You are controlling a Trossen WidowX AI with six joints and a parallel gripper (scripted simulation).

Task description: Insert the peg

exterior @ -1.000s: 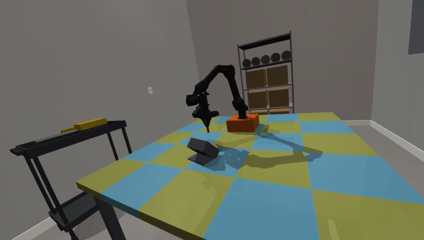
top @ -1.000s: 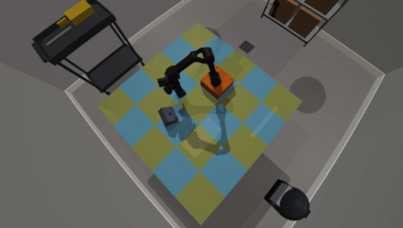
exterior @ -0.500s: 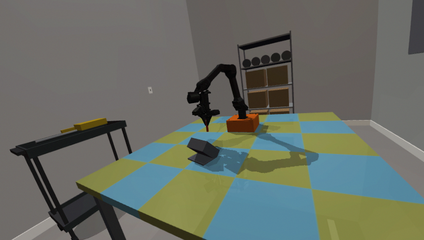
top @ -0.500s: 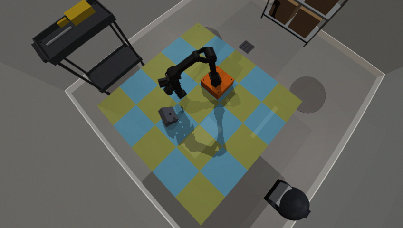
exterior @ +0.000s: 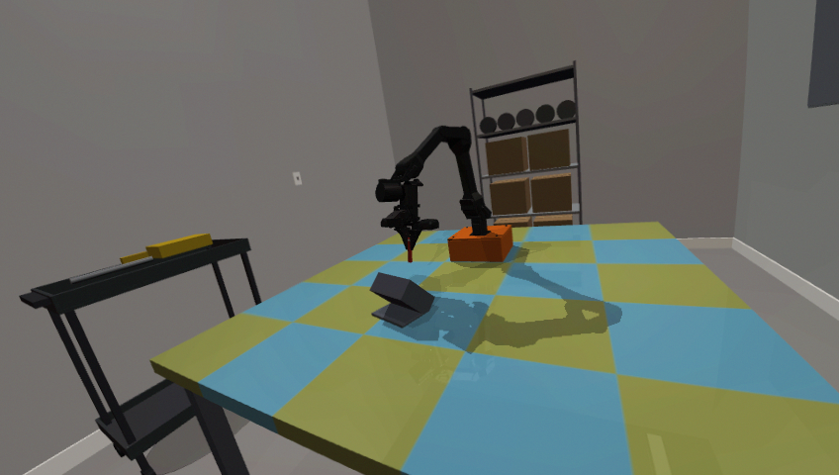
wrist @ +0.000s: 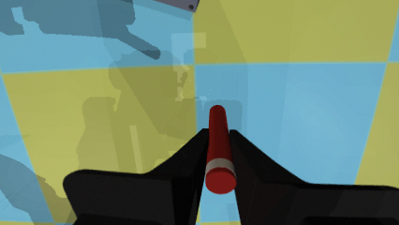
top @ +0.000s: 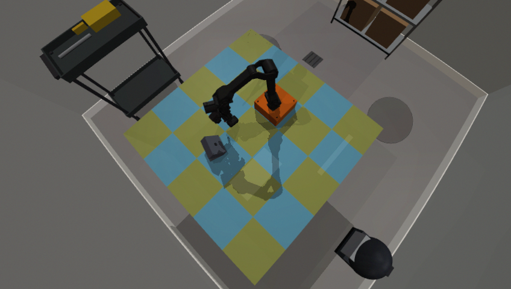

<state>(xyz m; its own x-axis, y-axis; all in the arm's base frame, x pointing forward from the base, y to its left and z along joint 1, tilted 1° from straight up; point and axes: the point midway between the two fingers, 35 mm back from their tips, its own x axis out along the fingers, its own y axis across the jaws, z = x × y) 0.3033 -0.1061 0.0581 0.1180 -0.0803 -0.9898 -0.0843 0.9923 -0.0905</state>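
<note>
Right now the dark sloped panel is 160 mm ahead of my gripper tip, 80 mm to the left of it and 70 mm below it. Round my gripper tip: red round peg 20 mm above.
</note>
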